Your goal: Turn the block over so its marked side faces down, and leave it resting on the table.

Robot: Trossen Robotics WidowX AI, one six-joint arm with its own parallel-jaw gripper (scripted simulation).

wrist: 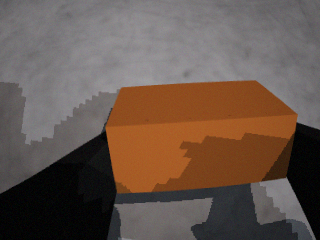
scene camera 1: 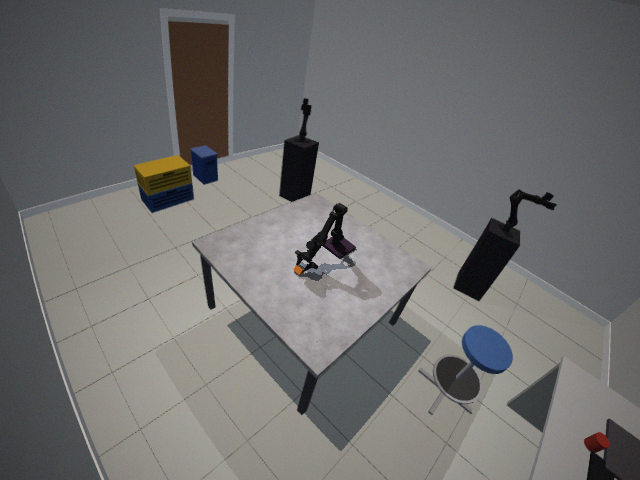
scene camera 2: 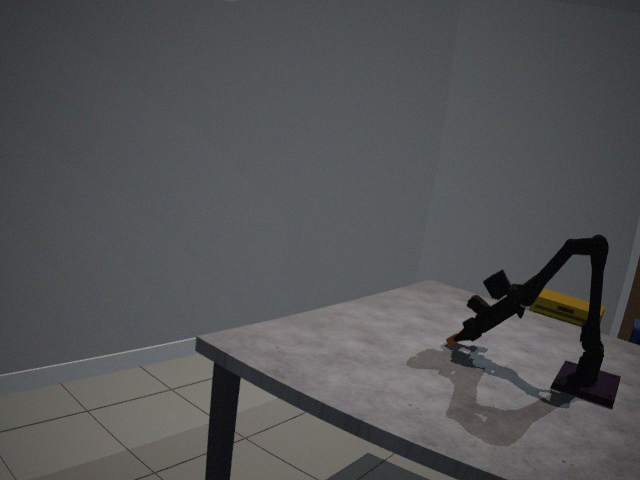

Note:
My gripper (scene camera 2: 457, 337) carries a block (wrist: 163, 137).
My gripper is seen too in the wrist view (wrist: 199, 137).

